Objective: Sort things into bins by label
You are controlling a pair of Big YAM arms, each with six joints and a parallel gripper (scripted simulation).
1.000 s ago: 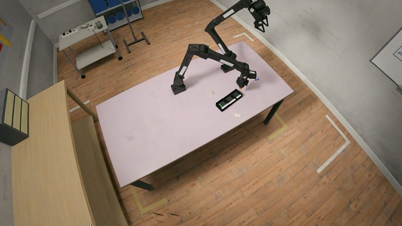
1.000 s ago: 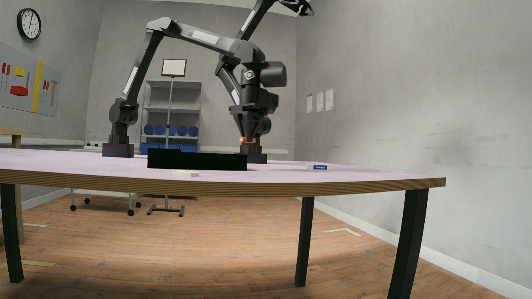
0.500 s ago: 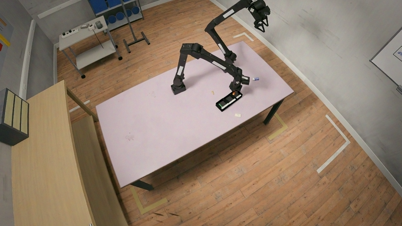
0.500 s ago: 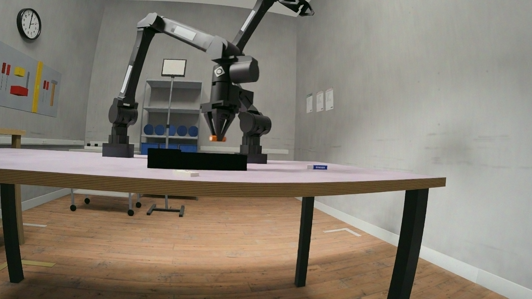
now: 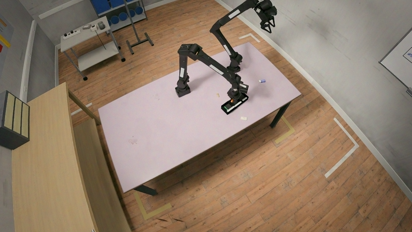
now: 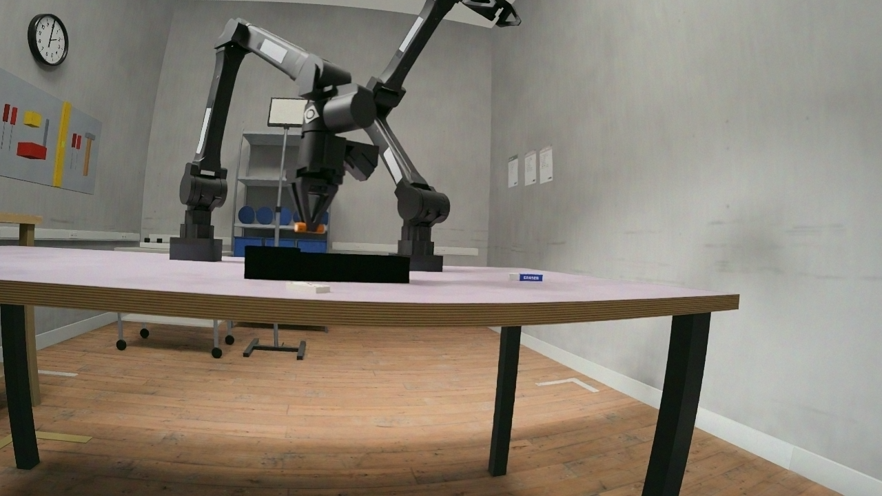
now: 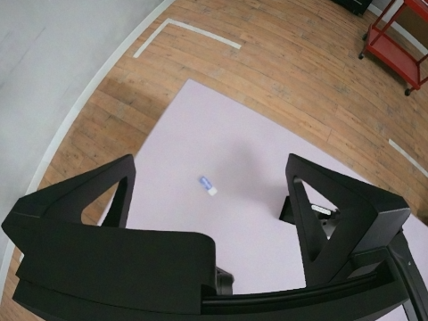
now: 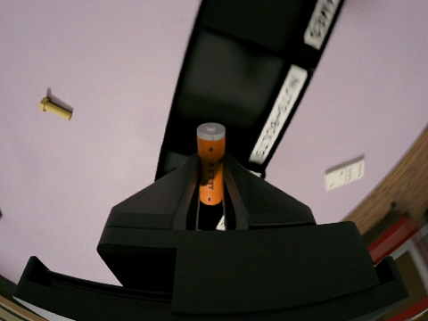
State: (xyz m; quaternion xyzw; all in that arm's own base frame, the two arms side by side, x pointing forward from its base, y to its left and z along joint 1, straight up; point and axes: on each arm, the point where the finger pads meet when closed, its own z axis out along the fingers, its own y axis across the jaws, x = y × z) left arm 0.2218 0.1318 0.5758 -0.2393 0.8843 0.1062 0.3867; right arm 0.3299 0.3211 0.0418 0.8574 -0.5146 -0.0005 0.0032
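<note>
Now: right hand 150 mm past the brass bolt, 60 mm to the left of it and 70 mm above it. Also, from my right hand: eraser 80 mm behind, 400 mm to the left, 70 mm below; then orange battery right at my right hand; then white die 170 mm ahead, 10 mm to the left, 70 mm below.
</note>
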